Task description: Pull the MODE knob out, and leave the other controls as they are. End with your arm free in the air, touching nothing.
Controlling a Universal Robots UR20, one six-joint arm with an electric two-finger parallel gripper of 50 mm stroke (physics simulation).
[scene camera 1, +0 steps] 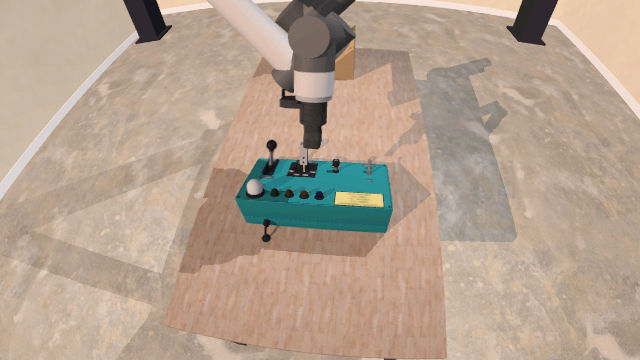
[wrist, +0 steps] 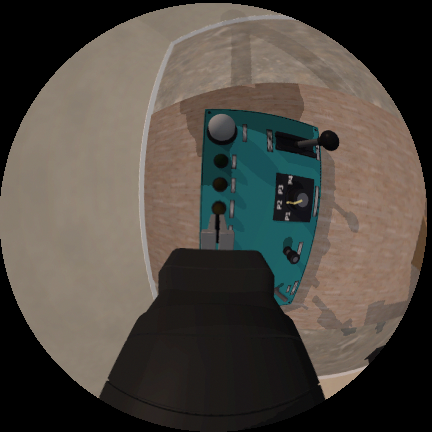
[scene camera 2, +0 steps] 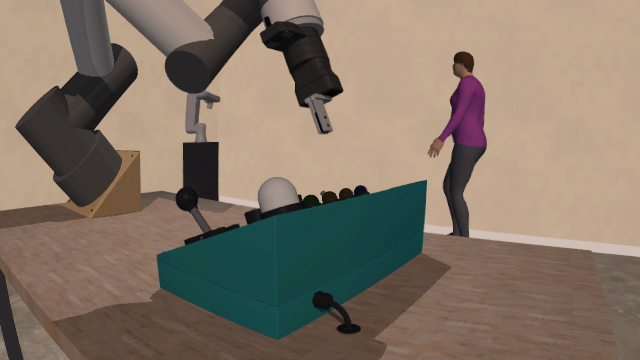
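Where they show: gripper, between the fingertips: [scene camera 1: 303, 163] [wrist: 216, 222] [scene camera 2: 325, 132]; arm's base, origin of its link: [scene camera 2: 97, 180].
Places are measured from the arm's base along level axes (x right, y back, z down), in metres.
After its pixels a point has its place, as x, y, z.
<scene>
The small black knob [scene camera 1: 336, 162] @[-0.031, -0.851, -0.032] [wrist: 293, 258] @[-0.028, -0.844, -0.032] on the right part of the teal control box [scene camera 1: 362, 180] @[-0.123, -0.907, -0.006] [scene camera 2: 350, 250] @[0.117, -1.042, 0.015] [wrist: 255, 175] @[0.132, -0.938, -0.023] is taken as the MODE knob; its label is too small to read. Its round head stands away from the panel on a stem. In scene camera 2 it does not show. My gripper [scene camera 1: 303, 163] @[0.061, -0.962, -0.155] [scene camera 2: 325, 132] @[0.061, -0.962, -0.155] [wrist: 216, 222] @[0.061, -0.962, -0.155] is shut and empty. It hangs in the air well above the box, touching nothing, apart from the knob. In the wrist view its fingertips cover part of the lamp row.
The box also bears a ball-topped lever [scene camera 1: 271, 145] @[0.205, -0.799, -0.058] [scene camera 2: 187, 199] @[0.220, -0.801, -0.048] [wrist: 328, 140] @[0.201, -0.794, -0.061], a P1–P4 selector [wrist: 301, 200] @[0.089, -0.843, -0.021], a toggle [scene camera 1: 369, 167] @[-0.149, -0.851, -0.010], a white dome [scene camera 1: 254, 187] @[0.219, -1.009, -0.091] [scene camera 2: 278, 194] @[0.244, -1.008, -0.079] [wrist: 221, 127] @[0.212, -0.984, -0.092], and several small lamps. A person [scene camera 2: 468, 110] stands beyond the table [scene camera 2: 525, 300] @[0.001, -1.319, 0.100].
</scene>
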